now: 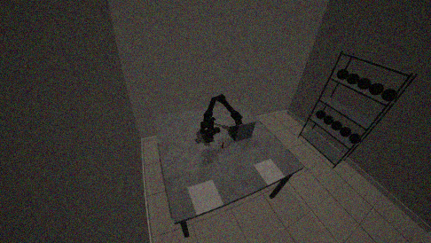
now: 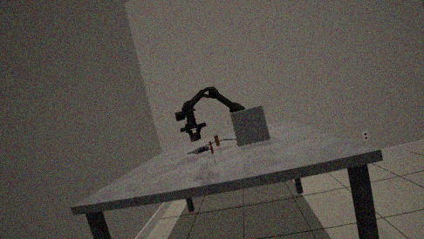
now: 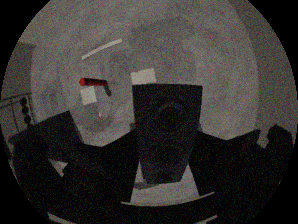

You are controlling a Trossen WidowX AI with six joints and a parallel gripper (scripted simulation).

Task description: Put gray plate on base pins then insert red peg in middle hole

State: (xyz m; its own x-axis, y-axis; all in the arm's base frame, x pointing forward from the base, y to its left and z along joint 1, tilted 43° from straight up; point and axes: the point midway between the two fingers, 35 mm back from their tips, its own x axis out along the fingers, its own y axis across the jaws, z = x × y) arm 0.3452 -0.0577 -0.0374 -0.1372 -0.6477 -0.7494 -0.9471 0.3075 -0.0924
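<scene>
My gripper tip is 100 mm to the right of the red peg, 100 mm past it and 70 mm above it. The rest, counted from my gripper tip: gray plate: 30 mm above; then small orange piece: 140 mm behind, 130 mm to the right, 70 mm below.
</scene>
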